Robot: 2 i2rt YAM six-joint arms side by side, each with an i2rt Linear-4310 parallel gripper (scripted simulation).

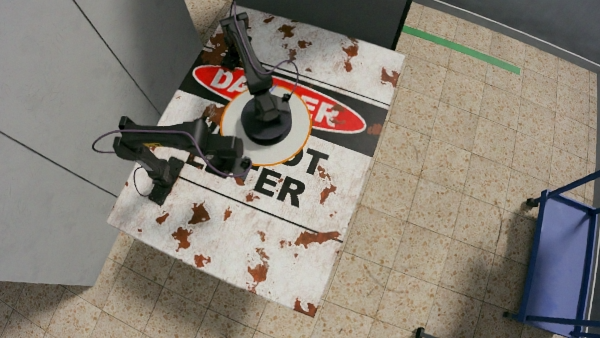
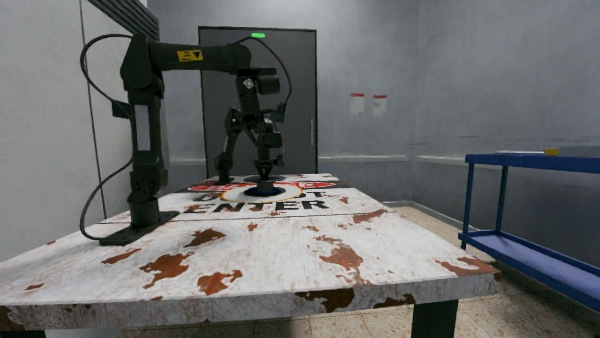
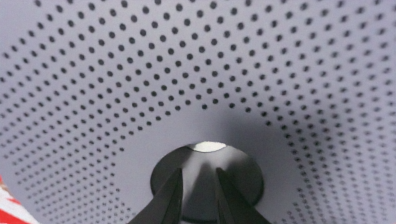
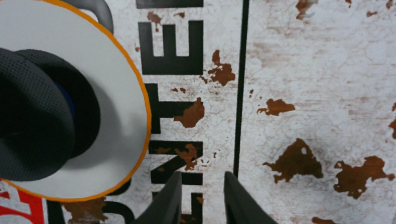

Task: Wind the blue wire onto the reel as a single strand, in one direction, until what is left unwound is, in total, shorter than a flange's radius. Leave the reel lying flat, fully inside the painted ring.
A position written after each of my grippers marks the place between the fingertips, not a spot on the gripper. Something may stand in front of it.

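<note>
Image 1 gives me a dark grey reel (image 1: 269,133) together with a white painted ring (image 1: 263,155). In image 2 I find my right gripper (image 2: 258,146). My left gripper (image 3: 198,176) appears in image 3, and so does the reel (image 3: 104,104). Then image 4 shows me the right gripper (image 4: 202,180), the dark grey reel (image 4: 45,135) and the ring (image 4: 121,138).
</note>
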